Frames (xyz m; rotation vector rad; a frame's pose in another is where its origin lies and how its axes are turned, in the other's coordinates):
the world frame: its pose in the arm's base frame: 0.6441 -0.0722 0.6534 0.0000 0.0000 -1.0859
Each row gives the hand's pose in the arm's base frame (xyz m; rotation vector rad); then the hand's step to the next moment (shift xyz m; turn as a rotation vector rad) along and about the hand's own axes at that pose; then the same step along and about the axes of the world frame.
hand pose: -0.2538 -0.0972 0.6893 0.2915 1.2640 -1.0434
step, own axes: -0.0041 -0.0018 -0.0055 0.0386 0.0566 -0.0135
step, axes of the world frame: -0.0064 -0.0019 0.0024 -0.0036 0.0388 -0.0579
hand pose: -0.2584 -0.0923 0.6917 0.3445 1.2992 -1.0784
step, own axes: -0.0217 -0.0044 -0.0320 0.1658 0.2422 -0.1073
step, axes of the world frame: -0.0371 -0.0035 0.0112 -0.0616 0.1566 -0.2633
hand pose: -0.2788 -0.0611 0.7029 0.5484 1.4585 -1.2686
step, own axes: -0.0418 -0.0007 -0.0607 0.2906 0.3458 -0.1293
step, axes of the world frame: -0.0646 0.0201 0.0293 -0.0586 0.1998 -0.4212
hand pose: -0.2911 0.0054 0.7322 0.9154 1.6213 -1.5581
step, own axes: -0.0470 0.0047 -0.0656 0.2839 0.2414 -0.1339
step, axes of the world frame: -0.0446 0.0541 0.0403 -0.1004 0.1239 -0.3624
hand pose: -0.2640 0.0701 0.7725 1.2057 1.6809 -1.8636
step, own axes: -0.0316 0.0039 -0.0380 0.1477 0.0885 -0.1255
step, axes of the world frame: -0.0070 0.0425 0.0246 -0.1097 0.0858 -0.1613
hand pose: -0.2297 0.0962 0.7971 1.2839 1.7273 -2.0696
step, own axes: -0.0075 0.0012 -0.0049 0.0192 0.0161 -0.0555
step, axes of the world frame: 0.0028 0.0074 0.0044 -0.0324 0.0461 -0.0230
